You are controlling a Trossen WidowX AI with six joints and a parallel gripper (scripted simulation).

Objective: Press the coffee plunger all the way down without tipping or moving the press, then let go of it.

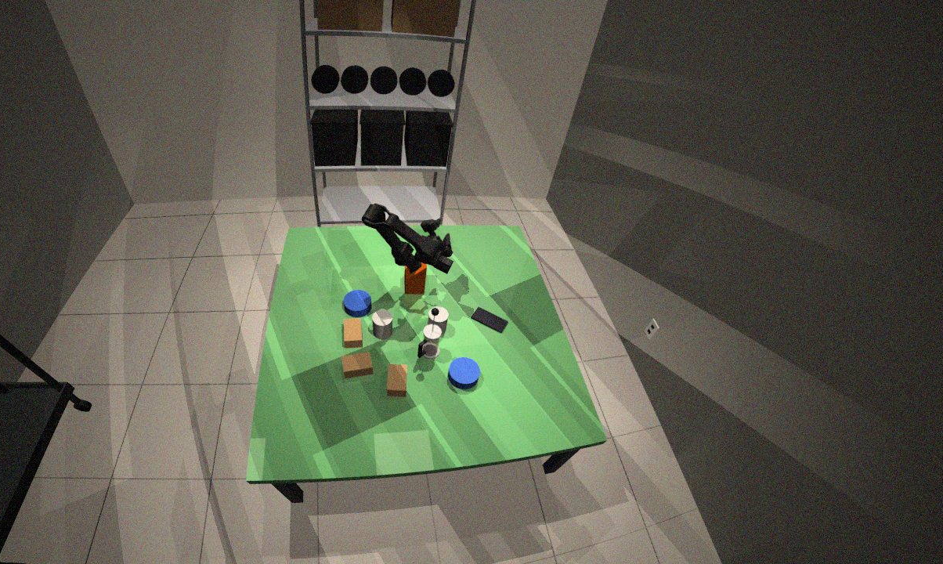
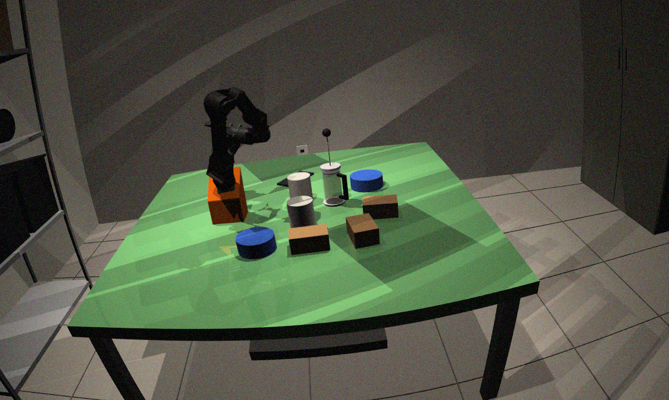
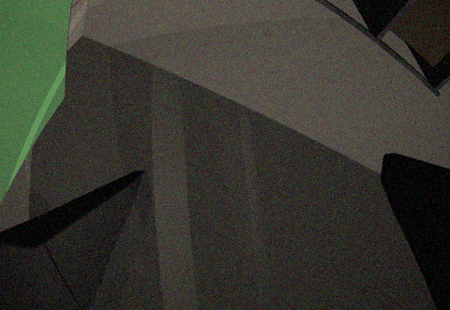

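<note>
My gripper tip is now 43 cm short of the glass coffee press, 10 cm to the left of it and 18 cm above it. From my gripper tip the other things lie so: black flat plate: 28 cm ahead, 19 cm to the left, 29 cm below.
</note>
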